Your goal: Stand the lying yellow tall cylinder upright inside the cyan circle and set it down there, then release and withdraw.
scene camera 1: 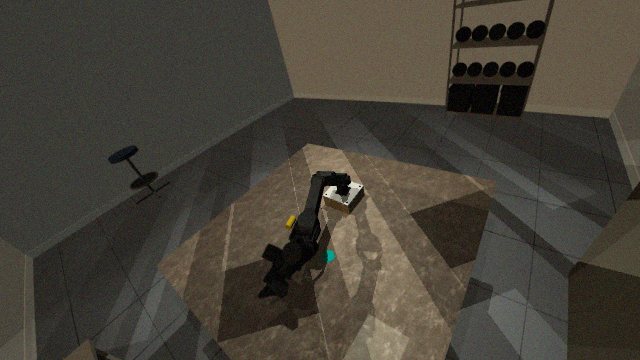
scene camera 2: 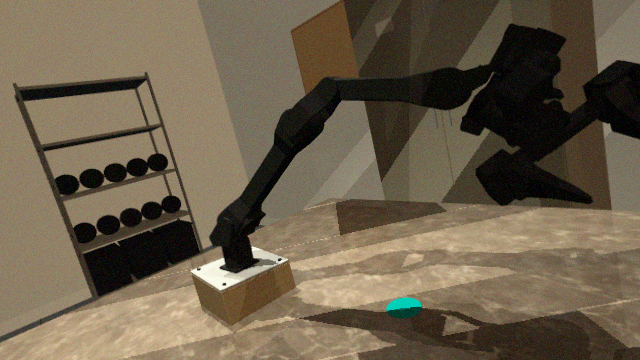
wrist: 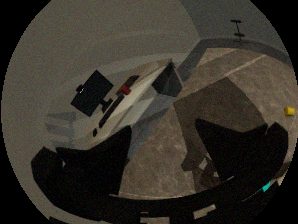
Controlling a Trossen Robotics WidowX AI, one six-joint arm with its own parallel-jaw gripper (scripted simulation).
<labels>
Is the gripper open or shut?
Open.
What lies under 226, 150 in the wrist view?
The gripper.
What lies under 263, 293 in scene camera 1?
The gripper.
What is the gripper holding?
Nothing.
</labels>
